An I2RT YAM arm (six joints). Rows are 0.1 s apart.
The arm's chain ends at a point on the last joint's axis. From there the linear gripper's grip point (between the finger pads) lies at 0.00 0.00 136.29 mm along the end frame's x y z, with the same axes.
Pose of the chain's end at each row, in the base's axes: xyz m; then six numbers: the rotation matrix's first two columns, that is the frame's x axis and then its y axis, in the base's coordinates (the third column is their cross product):
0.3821, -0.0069, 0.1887, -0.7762, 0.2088, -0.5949, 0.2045, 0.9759, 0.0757
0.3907, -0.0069, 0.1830, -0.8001, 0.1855, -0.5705, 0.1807, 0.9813, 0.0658
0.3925, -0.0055, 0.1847, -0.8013, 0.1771, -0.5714, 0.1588, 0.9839, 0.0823
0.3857, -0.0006, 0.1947, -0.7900, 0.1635, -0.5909, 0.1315, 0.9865, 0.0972
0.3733, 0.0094, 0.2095, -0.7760, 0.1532, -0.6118, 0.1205, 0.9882, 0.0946
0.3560, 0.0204, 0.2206, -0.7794, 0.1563, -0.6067, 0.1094, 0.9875, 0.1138
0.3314, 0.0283, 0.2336, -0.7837, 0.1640, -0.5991, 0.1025, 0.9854, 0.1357
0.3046, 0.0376, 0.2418, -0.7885, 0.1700, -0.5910, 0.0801, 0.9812, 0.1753
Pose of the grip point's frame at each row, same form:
0.4634, -0.0155, 0.0796, -0.7762, 0.2088, -0.5949, 0.2045, 0.9759, 0.0757
0.4687, -0.0138, 0.0714, -0.8001, 0.1855, -0.5705, 0.1807, 0.9813, 0.0658
0.4711, -0.0089, 0.0734, -0.8013, 0.1771, -0.5714, 0.1588, 0.9839, 0.0823
0.4673, -0.0007, 0.0856, -0.7900, 0.1635, -0.5909, 0.1315, 0.9865, 0.0972
0.4577, 0.0094, 0.1025, -0.7760, 0.1532, -0.6118, 0.1205, 0.9882, 0.0946
0.4401, 0.0234, 0.1134, -0.7794, 0.1563, -0.6067, 0.1094, 0.9875, 0.1138
0.4149, 0.0344, 0.1261, -0.7837, 0.1640, -0.5991, 0.1025, 0.9854, 0.1357
0.3877, 0.0500, 0.1345, -0.7885, 0.1700, -0.5910, 0.0801, 0.9812, 0.1753

